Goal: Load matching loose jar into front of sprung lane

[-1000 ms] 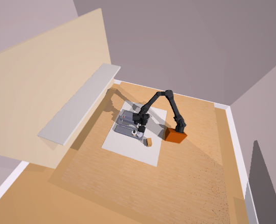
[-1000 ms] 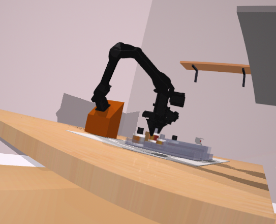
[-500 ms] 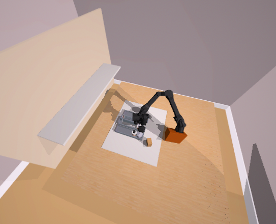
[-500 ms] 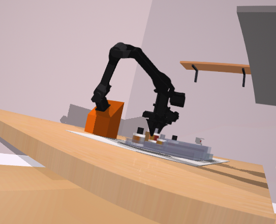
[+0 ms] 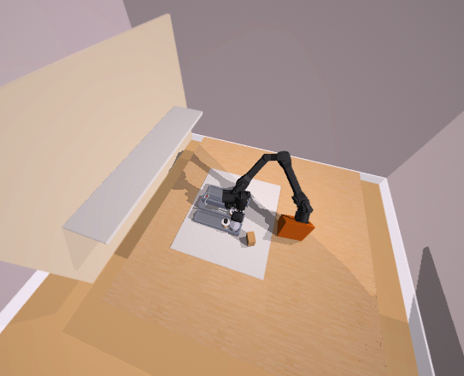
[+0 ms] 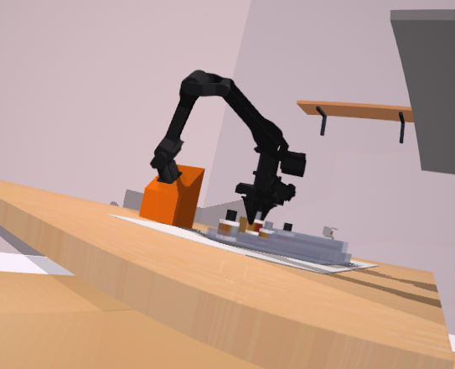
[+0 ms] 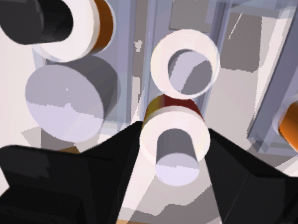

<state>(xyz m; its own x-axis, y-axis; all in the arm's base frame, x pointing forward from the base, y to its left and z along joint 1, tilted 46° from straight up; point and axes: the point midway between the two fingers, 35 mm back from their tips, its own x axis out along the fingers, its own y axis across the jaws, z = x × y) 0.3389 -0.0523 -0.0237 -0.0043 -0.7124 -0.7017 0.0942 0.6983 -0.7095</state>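
Now: gripper tip 90 mm past the wooden block, 140 mm to the right of it and 20 mm above it. Round my gripper tip: lane unit (140 mm ahead, 40 mm to the right, 30 mm below).
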